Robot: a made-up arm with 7 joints.
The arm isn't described. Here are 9 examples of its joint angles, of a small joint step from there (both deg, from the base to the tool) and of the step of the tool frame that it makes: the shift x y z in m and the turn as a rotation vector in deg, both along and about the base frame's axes.
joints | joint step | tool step
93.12 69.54 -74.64 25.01 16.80 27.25 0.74 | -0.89 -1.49 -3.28 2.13 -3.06 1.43 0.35 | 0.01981 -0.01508 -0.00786 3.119 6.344 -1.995
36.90 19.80 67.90 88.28 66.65 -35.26 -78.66 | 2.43 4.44 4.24 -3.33 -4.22 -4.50 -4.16 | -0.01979 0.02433 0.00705 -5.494 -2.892 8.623
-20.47 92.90 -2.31 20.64 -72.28 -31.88 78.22 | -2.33 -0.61 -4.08 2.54 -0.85 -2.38 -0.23 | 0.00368 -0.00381 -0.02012 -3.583 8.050 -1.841
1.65 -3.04 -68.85 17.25 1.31 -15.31 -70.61 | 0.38 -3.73 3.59 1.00 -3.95 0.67 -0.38 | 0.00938 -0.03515 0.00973 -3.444 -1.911 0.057
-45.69 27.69 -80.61 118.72 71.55 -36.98 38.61 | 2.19 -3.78 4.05 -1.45 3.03 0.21 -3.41 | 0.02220 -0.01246 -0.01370 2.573 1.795 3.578
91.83 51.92 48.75 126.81 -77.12 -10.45 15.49 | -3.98 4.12 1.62 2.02 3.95 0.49 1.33 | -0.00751 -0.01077 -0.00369 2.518 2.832 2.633
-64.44 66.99 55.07 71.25 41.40 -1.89 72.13 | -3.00 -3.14 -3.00 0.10 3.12 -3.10 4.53 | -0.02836 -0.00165 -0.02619 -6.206 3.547 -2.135
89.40 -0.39 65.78 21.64 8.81 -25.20 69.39 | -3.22 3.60 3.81 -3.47 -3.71 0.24 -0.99 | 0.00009 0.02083 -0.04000 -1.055 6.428 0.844
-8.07 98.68 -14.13 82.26 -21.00 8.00 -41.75 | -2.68 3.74 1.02 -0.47 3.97 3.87 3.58 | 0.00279 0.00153 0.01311 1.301 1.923 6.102
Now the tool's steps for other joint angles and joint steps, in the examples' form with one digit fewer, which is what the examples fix.
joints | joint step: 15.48 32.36 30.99 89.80 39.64 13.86 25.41 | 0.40 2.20 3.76 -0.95 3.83 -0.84 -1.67
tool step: -0.0124 0.0201 0.0133 -2.54 -4.04 3.73
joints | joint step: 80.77 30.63 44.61 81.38 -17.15 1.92 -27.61 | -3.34 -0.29 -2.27 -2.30 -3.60 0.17 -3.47
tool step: 0.0244 -0.0031 -0.0095 -1.91 6.49 2.27
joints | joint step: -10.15 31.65 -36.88 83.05 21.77 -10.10 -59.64 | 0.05 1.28 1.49 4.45 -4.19 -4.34 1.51
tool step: 0.0091 0.0003 0.0190 -1.16 -9.09 -4.17
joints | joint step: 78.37 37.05 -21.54 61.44 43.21 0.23 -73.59 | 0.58 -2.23 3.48 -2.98 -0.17 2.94 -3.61
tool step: 0.0054 0.0049 0.0009 -6.91 2.78 2.27
